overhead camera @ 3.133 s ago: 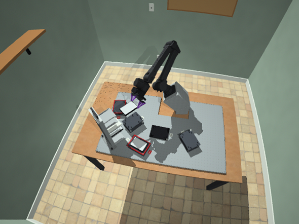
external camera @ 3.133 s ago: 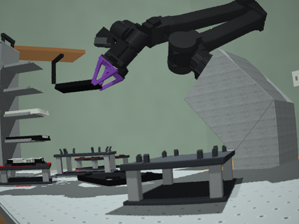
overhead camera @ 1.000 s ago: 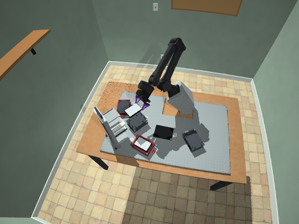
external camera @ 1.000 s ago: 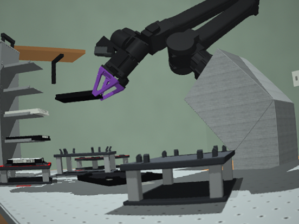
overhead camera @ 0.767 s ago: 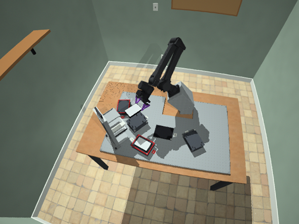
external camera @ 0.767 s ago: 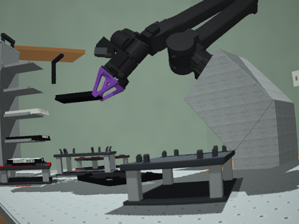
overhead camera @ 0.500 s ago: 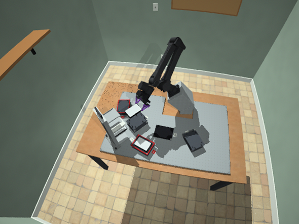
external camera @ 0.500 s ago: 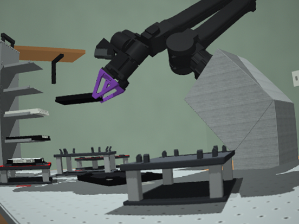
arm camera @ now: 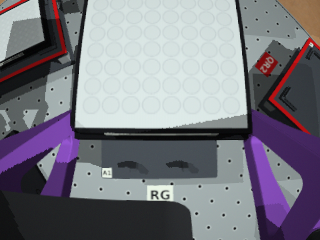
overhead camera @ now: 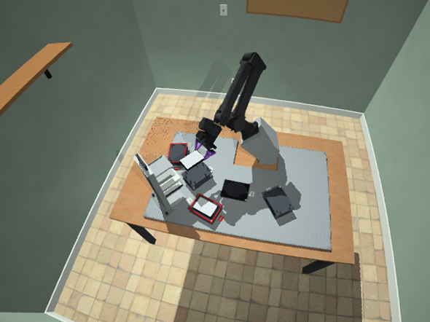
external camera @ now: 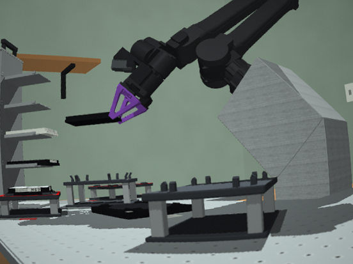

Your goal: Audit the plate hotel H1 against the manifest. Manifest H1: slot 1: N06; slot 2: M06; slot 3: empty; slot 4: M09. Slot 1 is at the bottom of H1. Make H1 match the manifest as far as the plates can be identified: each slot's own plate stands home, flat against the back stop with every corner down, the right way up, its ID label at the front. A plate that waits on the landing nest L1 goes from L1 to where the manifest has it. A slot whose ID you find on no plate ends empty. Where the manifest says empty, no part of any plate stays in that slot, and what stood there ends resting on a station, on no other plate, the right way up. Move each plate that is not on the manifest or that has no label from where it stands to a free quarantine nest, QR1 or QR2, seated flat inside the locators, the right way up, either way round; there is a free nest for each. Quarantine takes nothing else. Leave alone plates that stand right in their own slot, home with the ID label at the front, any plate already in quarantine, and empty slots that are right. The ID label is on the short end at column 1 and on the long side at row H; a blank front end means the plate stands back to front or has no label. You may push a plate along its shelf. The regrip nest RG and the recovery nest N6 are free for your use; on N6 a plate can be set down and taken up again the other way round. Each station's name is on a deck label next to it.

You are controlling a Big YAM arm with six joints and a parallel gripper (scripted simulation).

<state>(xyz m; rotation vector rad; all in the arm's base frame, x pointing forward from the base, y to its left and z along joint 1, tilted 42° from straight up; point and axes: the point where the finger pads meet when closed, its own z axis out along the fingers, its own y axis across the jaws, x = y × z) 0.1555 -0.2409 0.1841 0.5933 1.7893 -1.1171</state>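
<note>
Right now the regrip nest is 15 cm below my hand, 4 cm to the right of it and 3 cm ahead of it. Round my hand: white well plate 18 cm to the right, 16 cm ahead, 2 cm below; RG deck label 21 cm below, 4 cm to the left, 3 cm behind; QR2 deck label 21 cm below, 19 cm to the right, 4 cm behind.
</note>
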